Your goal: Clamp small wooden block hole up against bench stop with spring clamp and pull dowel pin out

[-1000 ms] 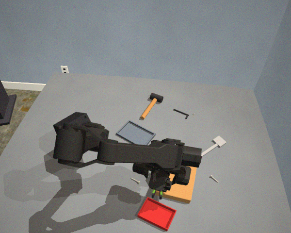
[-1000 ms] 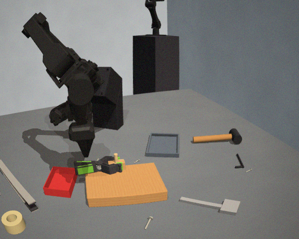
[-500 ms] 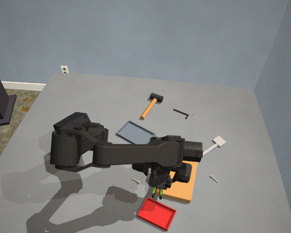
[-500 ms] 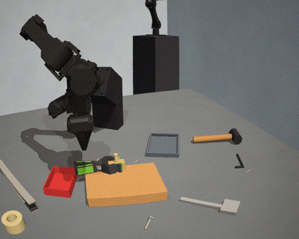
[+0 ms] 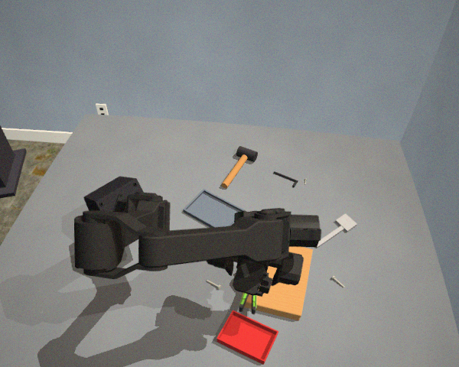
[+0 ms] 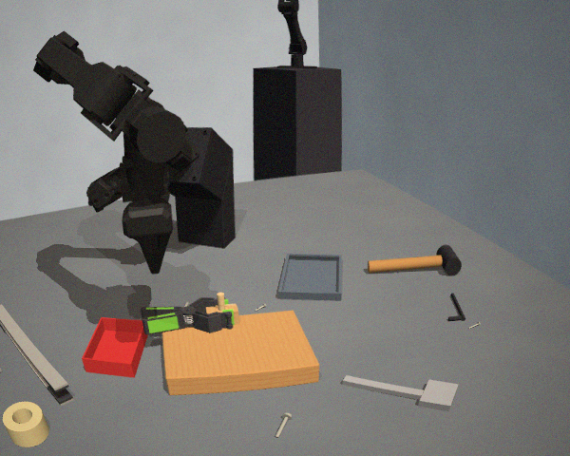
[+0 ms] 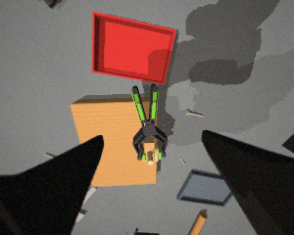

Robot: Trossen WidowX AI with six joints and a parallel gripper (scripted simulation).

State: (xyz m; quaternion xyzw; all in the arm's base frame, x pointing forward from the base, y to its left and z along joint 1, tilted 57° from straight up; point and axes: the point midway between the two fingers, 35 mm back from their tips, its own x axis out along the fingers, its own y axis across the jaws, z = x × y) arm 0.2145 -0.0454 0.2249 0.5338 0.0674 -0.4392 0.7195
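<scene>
My gripper is now 40 mm short of the dowel pin, 80 mm to the right of it and 120 mm above it. The rest, counted from my hand: wooden block 40 mm ahead, 80 mm to the left, 140 mm below; wooden board 100 mm ahead, 60 mm to the left, 160 mm below; red tray 20 mm behind, 80 mm to the right, 170 mm below.
</scene>
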